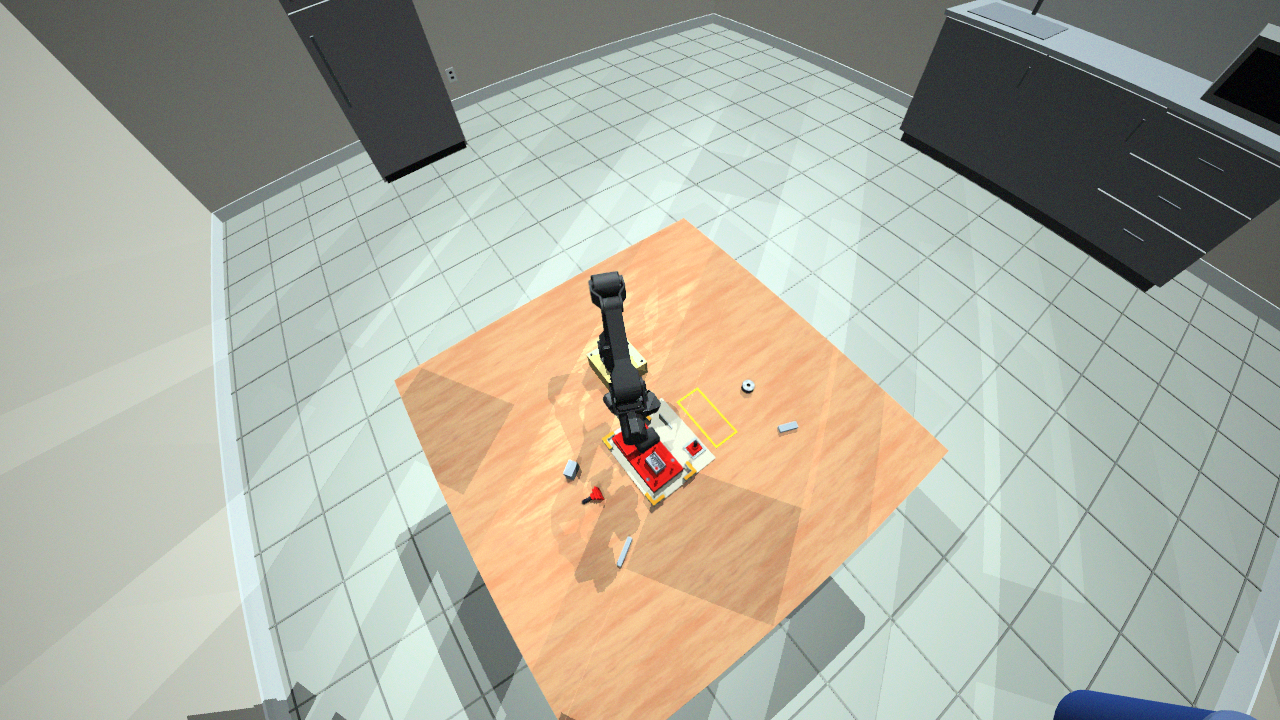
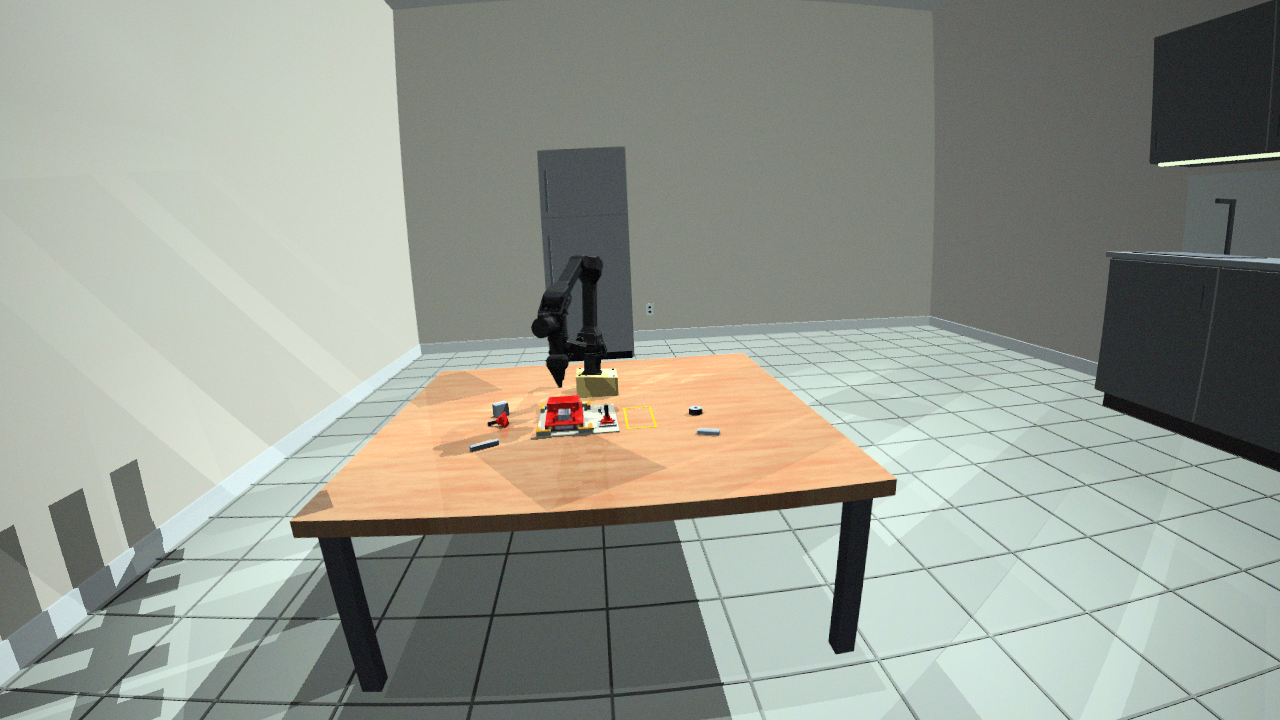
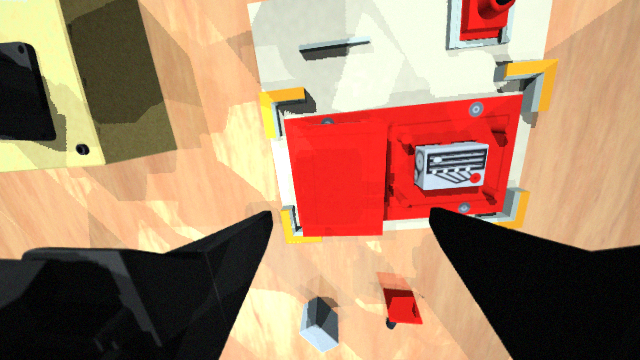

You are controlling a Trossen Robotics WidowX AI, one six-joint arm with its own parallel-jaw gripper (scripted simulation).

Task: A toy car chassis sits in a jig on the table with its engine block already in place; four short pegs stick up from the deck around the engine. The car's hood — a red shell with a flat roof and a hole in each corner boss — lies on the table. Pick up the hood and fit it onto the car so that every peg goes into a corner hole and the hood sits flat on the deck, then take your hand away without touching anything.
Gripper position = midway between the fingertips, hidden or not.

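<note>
My gripper (image 2: pixel 561 383) is empty and open, and I see it again in image 3 (image 3: pixel 348 216). There is a grey engine block (image 3: pixel 458 165) here. A hood (image 3: pixel 341 167) is part of what I see, too.
</note>
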